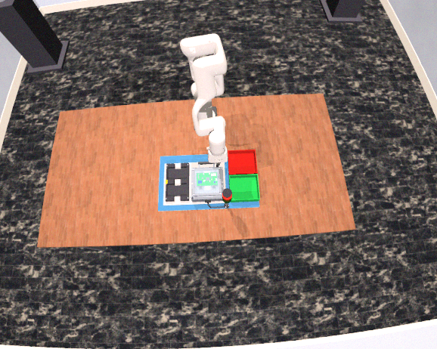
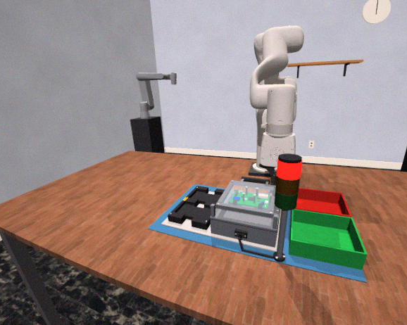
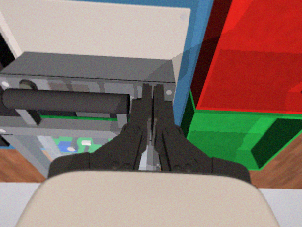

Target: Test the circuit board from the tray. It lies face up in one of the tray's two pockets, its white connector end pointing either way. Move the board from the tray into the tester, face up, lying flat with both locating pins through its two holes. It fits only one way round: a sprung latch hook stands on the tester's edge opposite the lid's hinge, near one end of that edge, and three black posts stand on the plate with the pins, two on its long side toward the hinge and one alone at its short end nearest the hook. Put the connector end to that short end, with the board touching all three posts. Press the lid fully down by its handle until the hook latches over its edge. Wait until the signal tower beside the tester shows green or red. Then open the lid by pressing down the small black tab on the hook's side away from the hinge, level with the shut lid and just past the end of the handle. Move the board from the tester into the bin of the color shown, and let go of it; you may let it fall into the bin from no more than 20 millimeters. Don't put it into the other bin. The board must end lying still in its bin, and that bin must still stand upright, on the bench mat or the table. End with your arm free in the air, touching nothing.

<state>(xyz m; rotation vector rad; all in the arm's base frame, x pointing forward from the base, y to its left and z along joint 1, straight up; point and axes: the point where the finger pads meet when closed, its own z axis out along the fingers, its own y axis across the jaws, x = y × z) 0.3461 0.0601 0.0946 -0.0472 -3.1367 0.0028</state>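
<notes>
My hand is 20 mm short of the small black tab, 10 mm to the left of it and 20 mm above it. Also, from my hand: clear lid: 80 mm ahead, 70 mm to the right, 20 mm below; then green circuit board: 80 mm ahead, 60 mm to the right, 30 mm below; then tester plate: 90 mm ahead, 60 mm to the right, 40 mm below.
</notes>
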